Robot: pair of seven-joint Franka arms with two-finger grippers.
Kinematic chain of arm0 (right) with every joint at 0, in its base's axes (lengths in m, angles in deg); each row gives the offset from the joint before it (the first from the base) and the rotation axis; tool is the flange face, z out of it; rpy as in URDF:
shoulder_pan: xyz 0 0 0.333 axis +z
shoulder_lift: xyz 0 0 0 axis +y
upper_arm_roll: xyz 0 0 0.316 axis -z
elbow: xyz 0.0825 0 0 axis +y
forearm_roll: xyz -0.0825 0 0.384 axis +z
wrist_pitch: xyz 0 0 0 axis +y
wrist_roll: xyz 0.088 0 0 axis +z
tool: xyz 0 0 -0.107 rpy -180 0 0
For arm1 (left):
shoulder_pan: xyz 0 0 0.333 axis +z
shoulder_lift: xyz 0 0 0 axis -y
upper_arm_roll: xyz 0 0 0.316 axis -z
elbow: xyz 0.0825 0 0 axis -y
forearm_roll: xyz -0.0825 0 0.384 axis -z
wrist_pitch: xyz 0 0 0 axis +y
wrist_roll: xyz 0.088 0 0 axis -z
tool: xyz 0 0 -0.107 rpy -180 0 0
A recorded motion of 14 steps. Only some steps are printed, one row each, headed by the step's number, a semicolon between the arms.
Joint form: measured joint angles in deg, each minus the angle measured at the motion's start. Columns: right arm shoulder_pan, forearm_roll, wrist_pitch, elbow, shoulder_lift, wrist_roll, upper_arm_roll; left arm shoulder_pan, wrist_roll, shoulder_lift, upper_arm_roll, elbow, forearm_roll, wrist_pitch.
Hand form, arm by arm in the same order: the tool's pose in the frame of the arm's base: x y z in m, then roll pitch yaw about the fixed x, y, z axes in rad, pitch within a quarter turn. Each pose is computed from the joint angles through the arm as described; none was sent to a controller.
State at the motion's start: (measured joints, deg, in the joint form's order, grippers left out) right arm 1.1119 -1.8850 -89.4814 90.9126 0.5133 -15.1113 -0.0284; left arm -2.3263 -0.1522 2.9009 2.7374 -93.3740 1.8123 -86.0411
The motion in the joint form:
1: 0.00 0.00 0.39 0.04 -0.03 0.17 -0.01; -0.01 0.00 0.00 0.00 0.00 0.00 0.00
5: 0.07 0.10 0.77 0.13 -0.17 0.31 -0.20; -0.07 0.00 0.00 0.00 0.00 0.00 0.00
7: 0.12 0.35 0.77 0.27 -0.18 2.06 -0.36; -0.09 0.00 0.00 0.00 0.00 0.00 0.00
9: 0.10 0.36 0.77 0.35 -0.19 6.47 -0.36; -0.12 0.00 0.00 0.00 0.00 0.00 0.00
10: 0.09 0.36 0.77 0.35 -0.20 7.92 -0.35; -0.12 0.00 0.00 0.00 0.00 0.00 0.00
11: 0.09 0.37 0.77 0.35 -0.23 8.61 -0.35; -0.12 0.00 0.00 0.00 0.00 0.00 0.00
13: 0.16 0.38 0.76 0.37 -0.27 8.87 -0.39; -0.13 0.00 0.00 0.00 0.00 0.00 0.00
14: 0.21 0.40 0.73 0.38 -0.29 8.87 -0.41; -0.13 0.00 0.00 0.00 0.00 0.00 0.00
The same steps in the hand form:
1: 0.5546 0.0076 0.6107 3.0992 0.0310 -0.2412; 0.5281 -0.0511 0.6186 3.1125 0.0775 -0.0878
5: 0.5531 0.0102 0.6108 3.0995 0.0372 -0.2345; 0.5280 -0.0517 0.6186 3.1125 0.0775 -0.0889
7: 0.5529 0.0127 0.6097 3.1045 0.0416 -0.2002; 0.5280 -0.0519 0.6186 3.1125 0.0775 -0.0892
9: 0.5528 0.0125 0.6091 3.1078 0.0456 -0.1236; 0.5280 -0.0521 0.6186 3.1125 0.0775 -0.0898
10: 0.5528 0.0123 0.6092 3.1089 0.0463 -0.0986; 0.5280 -0.0521 0.6186 3.1125 0.0775 -0.0898
11: 0.5526 0.0124 0.6095 3.1097 0.0462 -0.0866; 0.5280 -0.0521 0.6186 3.1125 0.0775 -0.0898
13: 0.5524 0.0134 0.6098 3.1102 0.0458 -0.0801; 0.5280 -0.0522 0.6186 3.1125 0.0775 -0.0899
14: 0.5523 0.0141 0.6099 3.1106 0.0451 -0.0788; 0.5280 -0.0522 0.6186 3.1125 0.0775 -0.0899

